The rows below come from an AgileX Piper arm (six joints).
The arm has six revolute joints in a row. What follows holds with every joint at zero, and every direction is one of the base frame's.
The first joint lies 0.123 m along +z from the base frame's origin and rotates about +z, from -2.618 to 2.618 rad.
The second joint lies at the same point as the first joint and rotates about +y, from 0 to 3.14 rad.
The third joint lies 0.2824 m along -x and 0.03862 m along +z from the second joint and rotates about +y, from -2.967 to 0 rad.
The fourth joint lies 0.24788 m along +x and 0.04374 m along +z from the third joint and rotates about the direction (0.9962, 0, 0.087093), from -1.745 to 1.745 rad.
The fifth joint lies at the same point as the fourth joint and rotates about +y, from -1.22 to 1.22 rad.
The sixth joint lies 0.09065 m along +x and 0.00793 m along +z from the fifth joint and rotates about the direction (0.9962, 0, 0.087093), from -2.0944 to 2.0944 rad.
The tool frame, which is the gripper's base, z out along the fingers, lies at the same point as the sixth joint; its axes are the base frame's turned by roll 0, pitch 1.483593 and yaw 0 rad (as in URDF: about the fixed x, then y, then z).
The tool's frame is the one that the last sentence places.
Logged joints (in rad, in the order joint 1, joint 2, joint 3, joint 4, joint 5, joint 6), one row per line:
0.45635, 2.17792, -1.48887, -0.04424, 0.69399, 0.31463
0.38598, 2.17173, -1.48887, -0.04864, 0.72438, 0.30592
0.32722, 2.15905, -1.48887, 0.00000, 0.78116, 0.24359
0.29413, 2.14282, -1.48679, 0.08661, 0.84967, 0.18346
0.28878, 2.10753, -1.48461, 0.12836, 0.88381, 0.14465
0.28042, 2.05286, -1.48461, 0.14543, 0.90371, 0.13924
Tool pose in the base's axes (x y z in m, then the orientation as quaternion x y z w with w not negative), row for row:
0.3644, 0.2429, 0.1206, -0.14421, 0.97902, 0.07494, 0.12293
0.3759, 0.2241, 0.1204, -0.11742, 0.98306, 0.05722, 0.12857
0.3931, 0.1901, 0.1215, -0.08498, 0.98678, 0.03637, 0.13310
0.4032, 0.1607, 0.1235, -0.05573, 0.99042, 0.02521, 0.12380
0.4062, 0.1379, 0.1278, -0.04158, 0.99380, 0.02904, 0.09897
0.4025, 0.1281, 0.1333, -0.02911, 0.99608, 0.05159, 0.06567
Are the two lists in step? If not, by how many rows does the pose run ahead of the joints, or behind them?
The pose runs 2 rows behind the joints: the pose in row i belongs to the joints in row i - 2.
